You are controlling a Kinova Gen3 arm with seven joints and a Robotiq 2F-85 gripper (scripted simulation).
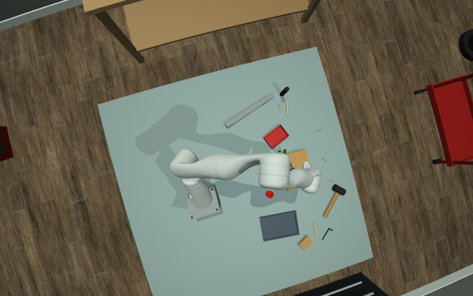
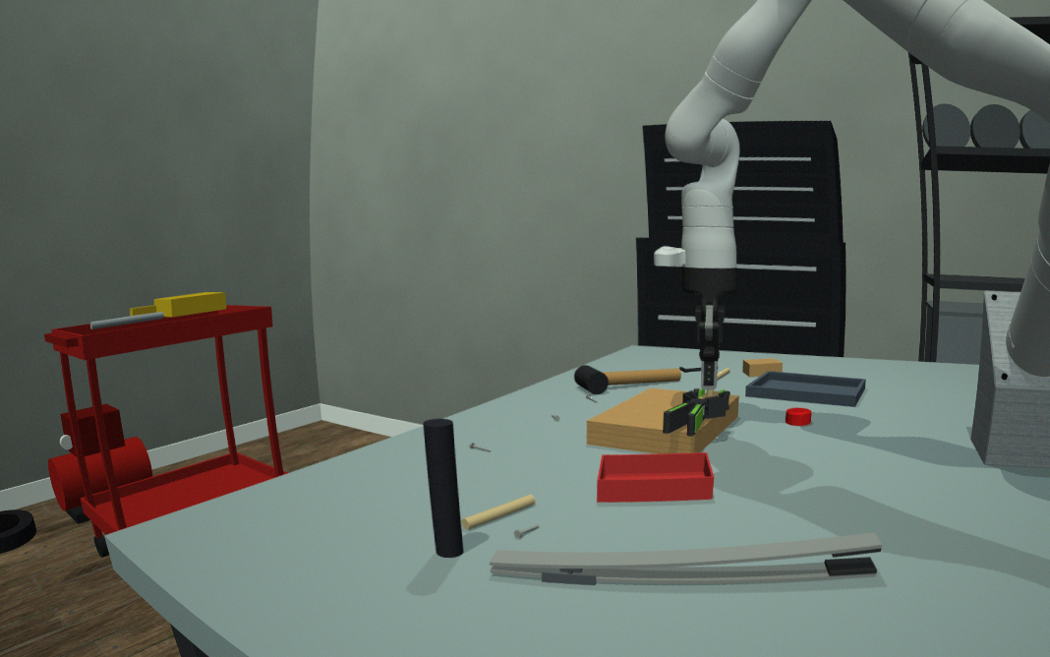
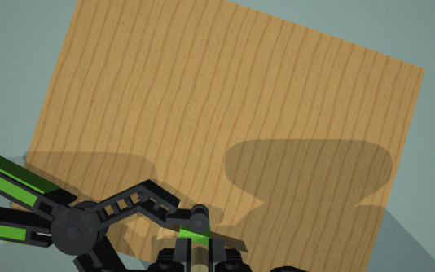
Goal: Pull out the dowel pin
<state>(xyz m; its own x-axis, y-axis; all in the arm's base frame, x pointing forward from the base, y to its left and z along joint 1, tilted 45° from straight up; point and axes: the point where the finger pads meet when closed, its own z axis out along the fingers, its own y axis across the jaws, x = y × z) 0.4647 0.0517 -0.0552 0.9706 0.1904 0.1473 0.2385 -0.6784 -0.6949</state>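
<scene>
Right now the dowel pin is 20 mm below my hand. Round my hand: red puck: 120 mm behind, 90 mm to the right, 70 mm below; small wooden block: 40 mm below; wooden bench board: 60 mm below, 50 mm ahead.
</scene>
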